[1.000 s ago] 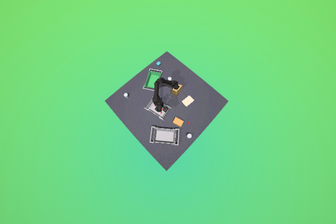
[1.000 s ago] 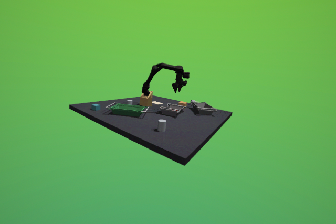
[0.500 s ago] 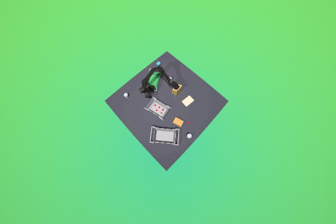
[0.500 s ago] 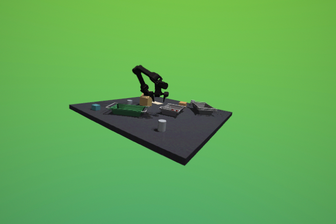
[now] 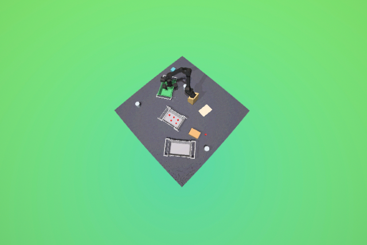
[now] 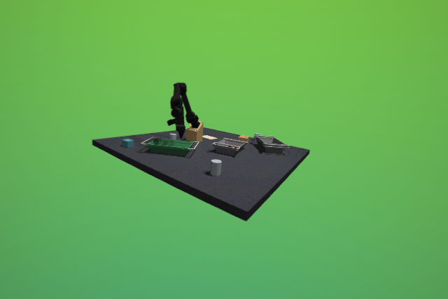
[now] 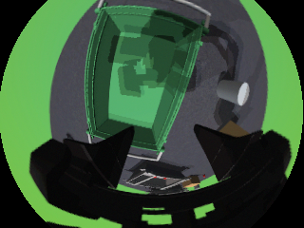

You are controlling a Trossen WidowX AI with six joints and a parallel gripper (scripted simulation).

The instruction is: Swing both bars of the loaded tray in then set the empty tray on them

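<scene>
The green tray lies 10 mm behind my gripper tip, 80 mm to the right of it and 50 mm below it. The rest, counted from my gripper tip: cream tile (60 mm behind, 520 mm to the left, 90 mm below); then teal cube (300 mm behind, 200 mm to the right, 70 mm below).
</scene>
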